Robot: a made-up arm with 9 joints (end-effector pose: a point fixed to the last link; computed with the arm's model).
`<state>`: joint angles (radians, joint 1 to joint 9).
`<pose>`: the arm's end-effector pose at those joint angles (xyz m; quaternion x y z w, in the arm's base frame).
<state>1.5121 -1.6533 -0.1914 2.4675 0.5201 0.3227 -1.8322 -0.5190 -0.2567</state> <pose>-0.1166 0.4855 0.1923 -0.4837 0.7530 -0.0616 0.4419</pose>
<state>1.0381 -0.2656 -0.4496 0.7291 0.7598 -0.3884 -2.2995 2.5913 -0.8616</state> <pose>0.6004 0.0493 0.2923 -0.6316 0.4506 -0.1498 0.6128</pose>
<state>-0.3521 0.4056 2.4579 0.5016 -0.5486 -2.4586 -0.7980 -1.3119 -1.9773</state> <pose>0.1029 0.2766 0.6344 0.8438 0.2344 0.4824 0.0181</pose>
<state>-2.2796 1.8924 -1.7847 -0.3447 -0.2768 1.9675 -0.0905 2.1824 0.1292</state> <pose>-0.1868 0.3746 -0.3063 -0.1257 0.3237 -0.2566 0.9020</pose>
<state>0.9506 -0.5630 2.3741 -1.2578 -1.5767 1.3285 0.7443 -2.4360 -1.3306</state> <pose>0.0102 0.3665 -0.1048 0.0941 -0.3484 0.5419 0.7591</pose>
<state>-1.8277 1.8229 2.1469 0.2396 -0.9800 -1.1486 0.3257 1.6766 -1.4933</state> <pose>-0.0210 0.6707 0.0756 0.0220 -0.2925 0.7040 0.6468</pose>
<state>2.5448 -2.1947 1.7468 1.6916 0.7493 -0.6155 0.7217 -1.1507 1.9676</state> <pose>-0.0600 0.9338 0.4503 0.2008 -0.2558 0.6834 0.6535</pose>
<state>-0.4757 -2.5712 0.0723 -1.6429 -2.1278 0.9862 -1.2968 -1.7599 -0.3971</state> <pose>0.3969 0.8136 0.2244 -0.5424 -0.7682 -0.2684 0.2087</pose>
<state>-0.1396 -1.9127 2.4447 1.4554 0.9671 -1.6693 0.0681 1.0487 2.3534</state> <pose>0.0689 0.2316 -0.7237 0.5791 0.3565 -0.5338 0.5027</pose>
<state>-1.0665 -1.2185 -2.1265 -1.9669 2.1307 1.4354 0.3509 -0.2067 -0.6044</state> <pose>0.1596 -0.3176 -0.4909 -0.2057 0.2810 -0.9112 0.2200</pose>
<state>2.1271 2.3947 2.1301 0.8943 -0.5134 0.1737 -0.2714 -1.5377 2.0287</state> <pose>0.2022 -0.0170 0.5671 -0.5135 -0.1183 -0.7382 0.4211</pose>
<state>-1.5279 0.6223 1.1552 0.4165 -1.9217 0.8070 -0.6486 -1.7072 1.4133</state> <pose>-0.8048 0.4514 0.0184 -0.0315 0.8327 0.5147 0.2017</pose>
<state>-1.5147 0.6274 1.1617 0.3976 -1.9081 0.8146 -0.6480 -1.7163 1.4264</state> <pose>-0.8041 0.4419 -0.0044 -0.0463 0.8297 0.5138 0.2131</pose>
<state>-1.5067 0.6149 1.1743 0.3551 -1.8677 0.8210 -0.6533 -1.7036 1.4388</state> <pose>-0.7974 0.4384 -0.0371 -0.0620 0.8296 0.5027 0.2349</pose>
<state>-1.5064 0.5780 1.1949 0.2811 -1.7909 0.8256 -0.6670 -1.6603 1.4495</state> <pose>-0.7806 0.4426 -0.0810 -0.0779 0.8317 0.4788 0.2701</pose>
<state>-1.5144 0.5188 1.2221 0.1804 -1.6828 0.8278 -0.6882 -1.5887 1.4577</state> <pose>-0.7522 0.4528 -0.1286 -0.0908 0.8330 0.4459 0.3148</pose>
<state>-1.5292 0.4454 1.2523 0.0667 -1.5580 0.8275 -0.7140 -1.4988 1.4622</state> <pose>-0.7151 0.4672 -0.1700 -0.0971 0.8313 0.4111 0.3613</pose>
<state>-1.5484 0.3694 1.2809 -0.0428 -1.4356 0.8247 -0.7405 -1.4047 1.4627</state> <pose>-0.6764 0.4846 -0.1977 -0.0949 0.8272 0.3810 0.4019</pose>
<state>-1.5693 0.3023 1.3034 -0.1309 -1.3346 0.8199 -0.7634 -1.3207 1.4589</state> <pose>-0.6443 0.5033 -0.2099 -0.0851 0.8239 0.3586 0.4305</pose>
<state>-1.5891 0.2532 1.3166 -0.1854 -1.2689 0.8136 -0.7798 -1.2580 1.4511</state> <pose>-0.6245 0.5205 -0.2094 -0.0708 0.8242 0.3432 0.4449</pose>
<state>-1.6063 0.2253 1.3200 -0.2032 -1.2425 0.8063 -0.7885 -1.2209 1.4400</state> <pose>-0.6181 0.5341 -0.2001 -0.0555 0.8291 0.3330 0.4457</pose>
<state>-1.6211 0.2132 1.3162 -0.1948 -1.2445 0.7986 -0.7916 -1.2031 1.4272</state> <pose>-0.6211 0.5447 -0.1859 -0.0407 0.8370 0.3260 0.4375</pose>
